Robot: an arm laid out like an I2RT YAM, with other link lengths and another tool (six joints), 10 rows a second.
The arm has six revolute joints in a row. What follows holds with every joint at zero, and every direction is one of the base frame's. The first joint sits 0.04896 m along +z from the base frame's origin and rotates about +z. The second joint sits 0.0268 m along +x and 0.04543 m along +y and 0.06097 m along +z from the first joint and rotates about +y. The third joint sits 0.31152 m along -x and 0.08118 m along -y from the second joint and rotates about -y. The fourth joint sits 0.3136 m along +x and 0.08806 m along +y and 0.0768 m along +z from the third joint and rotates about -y. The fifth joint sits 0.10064 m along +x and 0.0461 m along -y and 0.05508 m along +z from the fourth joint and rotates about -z. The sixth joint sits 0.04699 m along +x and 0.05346 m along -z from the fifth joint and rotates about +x. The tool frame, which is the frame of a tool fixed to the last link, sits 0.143 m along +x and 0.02 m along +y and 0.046 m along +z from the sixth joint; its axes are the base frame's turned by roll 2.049, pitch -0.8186 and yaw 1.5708 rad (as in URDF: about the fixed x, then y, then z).
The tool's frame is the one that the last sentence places.
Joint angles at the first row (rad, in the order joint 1, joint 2, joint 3, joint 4, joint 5, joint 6):
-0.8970, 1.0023, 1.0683, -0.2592, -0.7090, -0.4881
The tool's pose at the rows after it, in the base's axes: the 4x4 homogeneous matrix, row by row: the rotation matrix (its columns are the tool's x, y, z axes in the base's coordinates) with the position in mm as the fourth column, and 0 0 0 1 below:
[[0.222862 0.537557 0.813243 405.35], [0.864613 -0.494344 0.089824 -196.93], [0.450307 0.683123 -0.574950 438.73], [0 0 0 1]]
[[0.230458 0.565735 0.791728 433.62], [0.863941 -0.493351 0.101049 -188.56], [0.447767 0.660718 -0.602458 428.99], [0 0 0 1]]
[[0.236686 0.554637 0.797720 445.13], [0.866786 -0.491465 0.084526 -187.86], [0.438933 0.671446 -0.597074 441.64], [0 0 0 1]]
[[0.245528 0.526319 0.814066 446.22], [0.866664 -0.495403 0.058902 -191.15], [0.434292 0.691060 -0.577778 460.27], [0 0 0 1]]
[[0.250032 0.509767 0.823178 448.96], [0.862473 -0.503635 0.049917 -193.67], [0.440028 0.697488 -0.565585 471.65], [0 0 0 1]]
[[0.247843 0.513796 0.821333 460.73], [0.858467 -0.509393 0.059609 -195.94], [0.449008 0.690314 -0.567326 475.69], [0 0 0 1]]
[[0.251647 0.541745 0.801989 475.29], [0.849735 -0.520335 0.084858 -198.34], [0.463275 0.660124 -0.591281 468.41], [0 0 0 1]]
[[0.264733 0.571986 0.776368 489.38], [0.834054 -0.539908 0.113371 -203.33], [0.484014 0.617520 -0.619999 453.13], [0 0 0 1]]
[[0.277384 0.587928 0.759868 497.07], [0.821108 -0.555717 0.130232 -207.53], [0.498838 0.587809 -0.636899 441.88], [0 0 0 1]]
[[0.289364 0.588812 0.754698 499.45], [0.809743 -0.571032 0.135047 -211.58], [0.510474 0.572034 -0.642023 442.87], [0 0 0 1]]
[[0.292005 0.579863 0.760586 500.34], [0.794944 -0.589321 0.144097 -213.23], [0.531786 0.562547 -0.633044 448.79], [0 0 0 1]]
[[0.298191 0.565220 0.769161 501.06], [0.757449 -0.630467 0.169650 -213.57], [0.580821 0.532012 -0.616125 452.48], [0 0 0 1]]
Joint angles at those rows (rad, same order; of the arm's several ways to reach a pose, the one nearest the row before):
-0.7891, 1.0767, 1.0824, -0.2497, -0.6235, -0.4858
-0.7082, 1.1336, 1.1141, -0.2546, -0.5495, -0.4862
-0.6773, 1.1614, 1.1603, -0.2546, -0.5076, -0.4782
-0.6724, 1.1675, 1.1973, -0.2516, -0.4820, -0.4641
-0.6670, 1.1793, 1.2262, -0.2512, -0.4667, -0.4477
-0.6521, 1.2190, 1.2678, -0.2577, -0.4576, -0.4374
-0.6376, 1.2698, 1.3117, -0.2909, -0.4561, -0.4351
-0.6289, 1.3209, 1.3418, -0.3222, -0.4564, -0.4286
-0.6262, 1.3506, 1.3552, -0.3393, -0.4561, -0.4213
-0.6281, 1.3666, 1.3811, -0.3626, -0.4526, -0.4099
-0.6281, 1.3724, 1.3987, -0.3702, -0.4530, -0.3820
-0.6239, 1.3724, 1.4040, -0.3744, -0.4530, -0.3183

